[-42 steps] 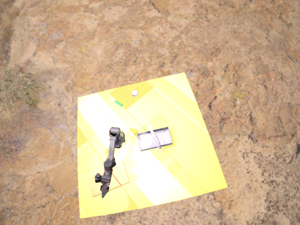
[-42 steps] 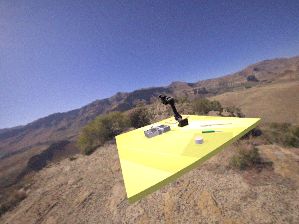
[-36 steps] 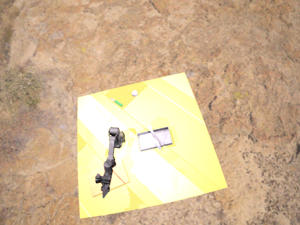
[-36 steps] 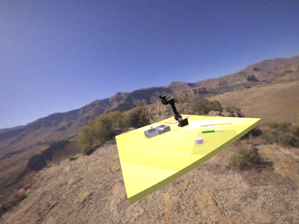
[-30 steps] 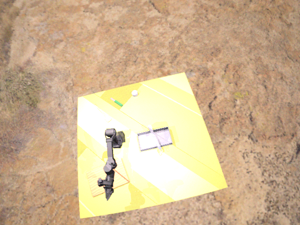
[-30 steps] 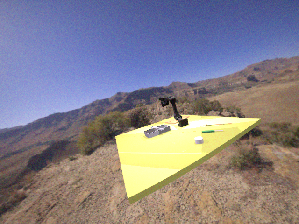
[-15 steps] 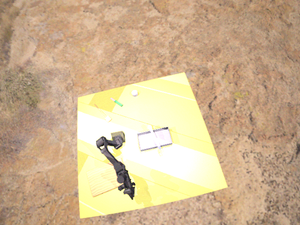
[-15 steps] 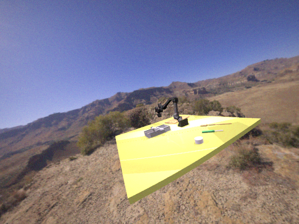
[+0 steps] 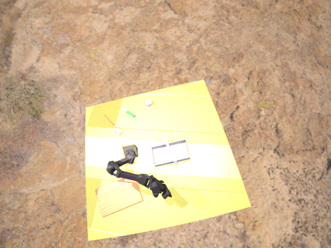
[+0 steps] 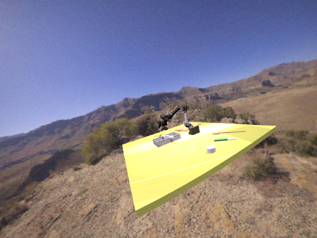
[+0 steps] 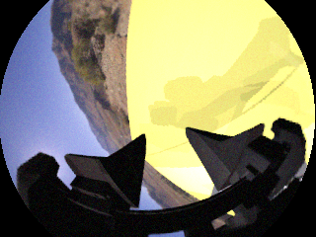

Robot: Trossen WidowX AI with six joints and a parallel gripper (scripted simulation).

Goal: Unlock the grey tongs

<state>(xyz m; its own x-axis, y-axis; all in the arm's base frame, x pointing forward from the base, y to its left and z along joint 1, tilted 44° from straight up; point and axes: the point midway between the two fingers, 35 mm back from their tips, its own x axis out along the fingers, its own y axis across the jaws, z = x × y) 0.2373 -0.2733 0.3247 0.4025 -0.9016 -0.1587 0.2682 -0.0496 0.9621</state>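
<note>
My gripper tip is now 35 cm to the right of the grey roasting tin, 8 cm short of it and 6 cm above it. Round my gripper tip: wooden board (42 cm behind, 11 cm to the left, 8 cm below); then white puck (93 cm to the left, 7 cm below, 1 cm ahead).
</note>
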